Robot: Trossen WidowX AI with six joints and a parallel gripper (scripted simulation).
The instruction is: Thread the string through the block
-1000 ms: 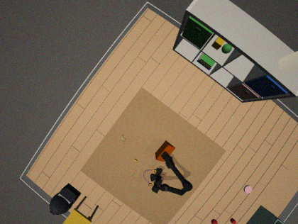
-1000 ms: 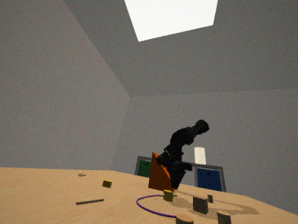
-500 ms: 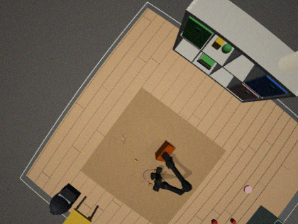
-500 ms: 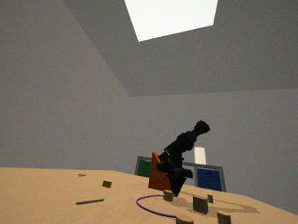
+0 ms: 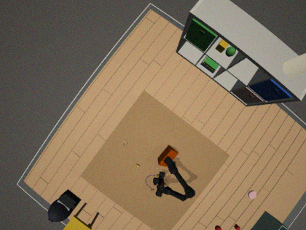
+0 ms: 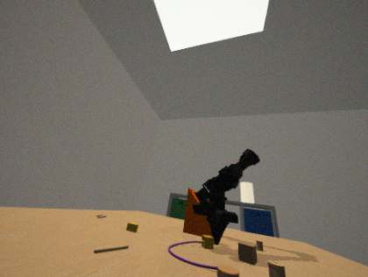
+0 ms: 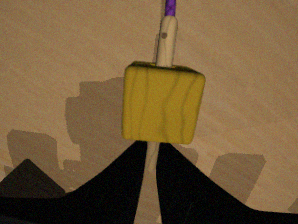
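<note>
Right now my gripper tip is 30 mm to the left of the yellow block and 10 mm short of it. From my gripper tip the other things lie so: wooden block (90 mm to the left, 50 mm ahead, 10 mm above); then loose stick (230 mm ahead, 190 mm to the right, 10 mm below).
</note>
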